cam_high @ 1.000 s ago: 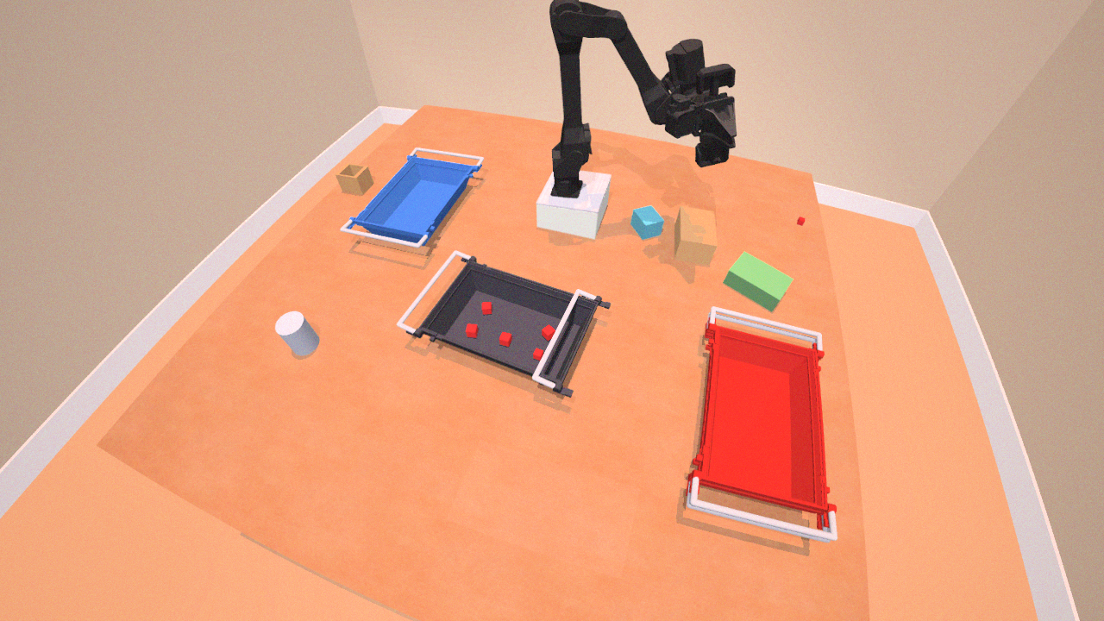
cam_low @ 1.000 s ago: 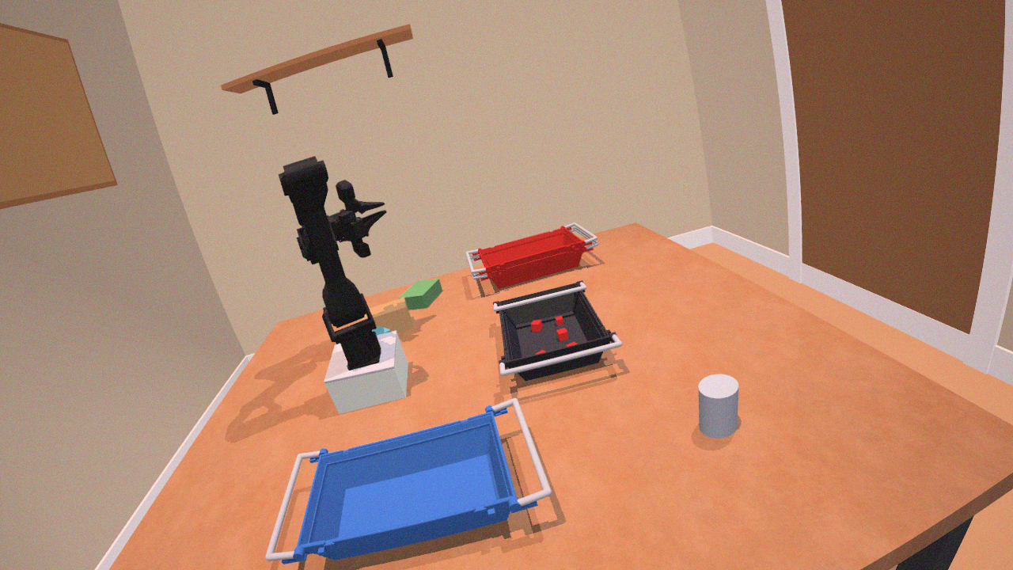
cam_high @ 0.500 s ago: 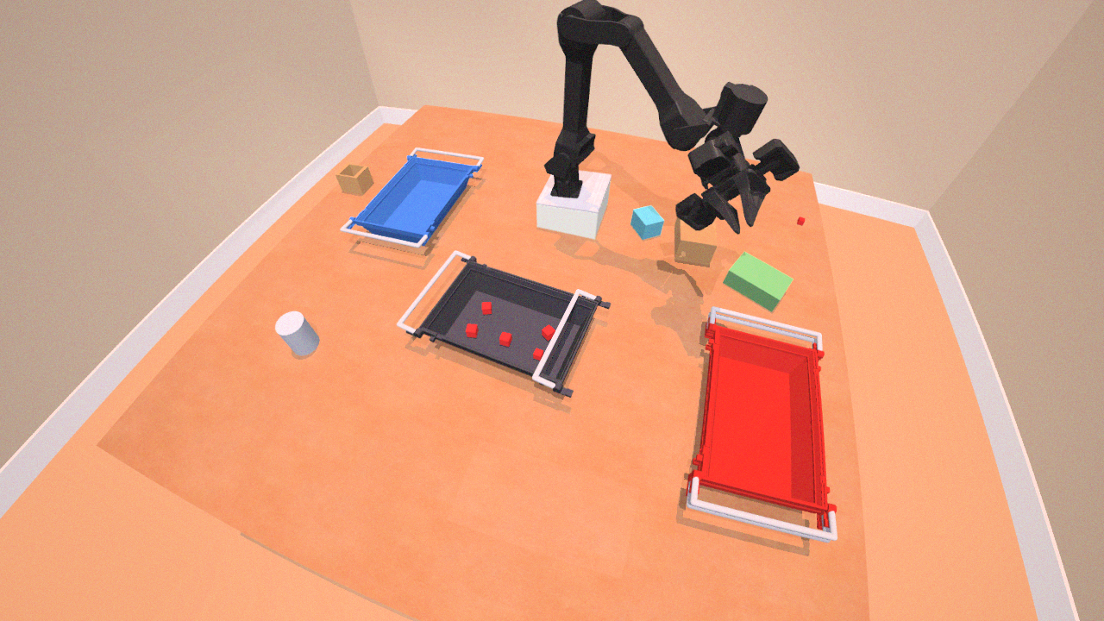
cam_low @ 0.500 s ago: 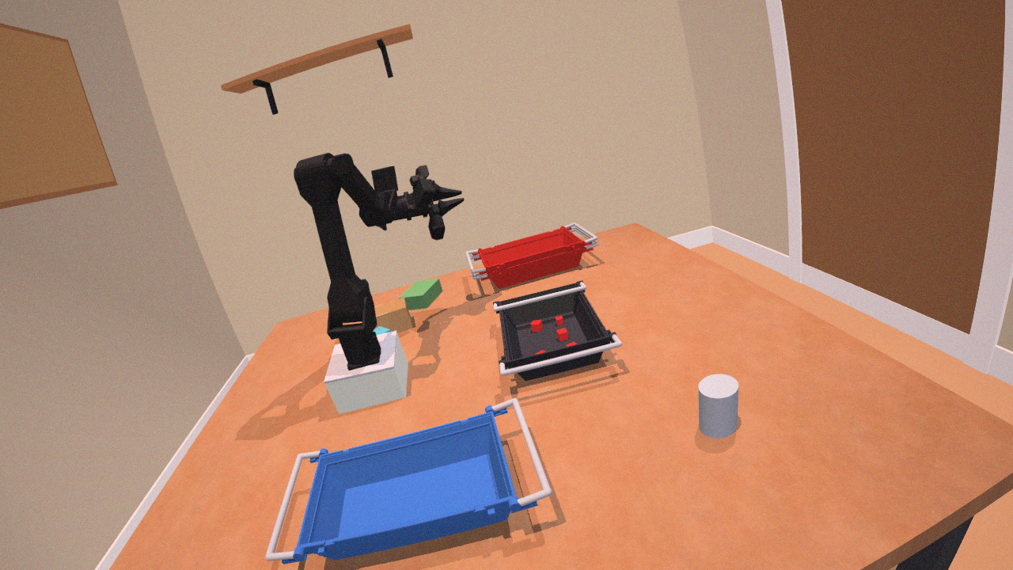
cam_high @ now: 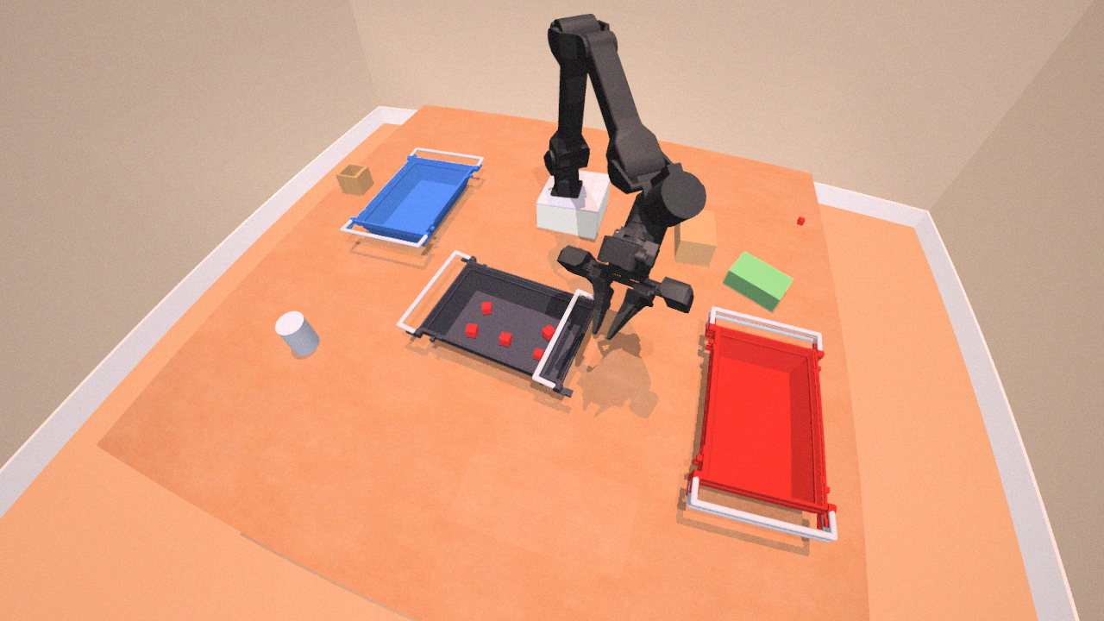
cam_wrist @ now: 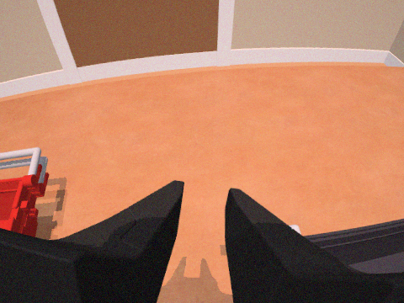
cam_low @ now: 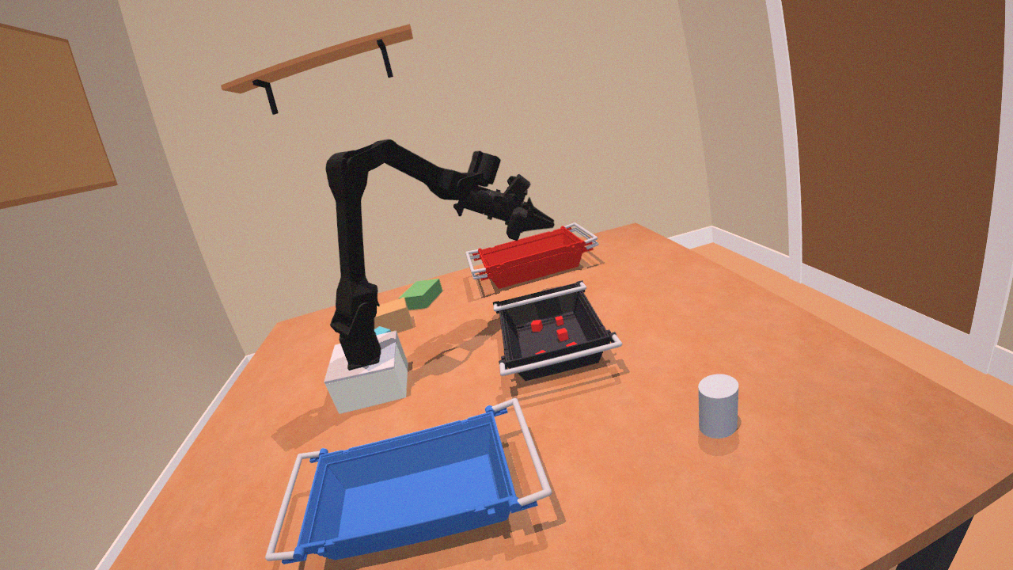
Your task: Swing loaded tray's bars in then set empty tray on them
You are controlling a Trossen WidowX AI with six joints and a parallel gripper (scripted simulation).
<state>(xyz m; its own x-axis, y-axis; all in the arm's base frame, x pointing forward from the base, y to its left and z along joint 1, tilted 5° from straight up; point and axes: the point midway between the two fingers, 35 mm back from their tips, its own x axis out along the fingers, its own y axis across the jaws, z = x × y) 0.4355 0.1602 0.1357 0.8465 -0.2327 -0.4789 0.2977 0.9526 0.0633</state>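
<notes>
The blue tray is 410 mm behind my gripper tip, 500 mm to the right of it and 150 mm below it. From my gripper tip the other things lie so: green block: 340 mm behind, 310 mm to the left, 170 mm below; cyan cube: 470 mm behind, 50 mm to the left, 170 mm below; orange block: 440 mm behind, 160 mm to the left, 160 mm below.
</notes>
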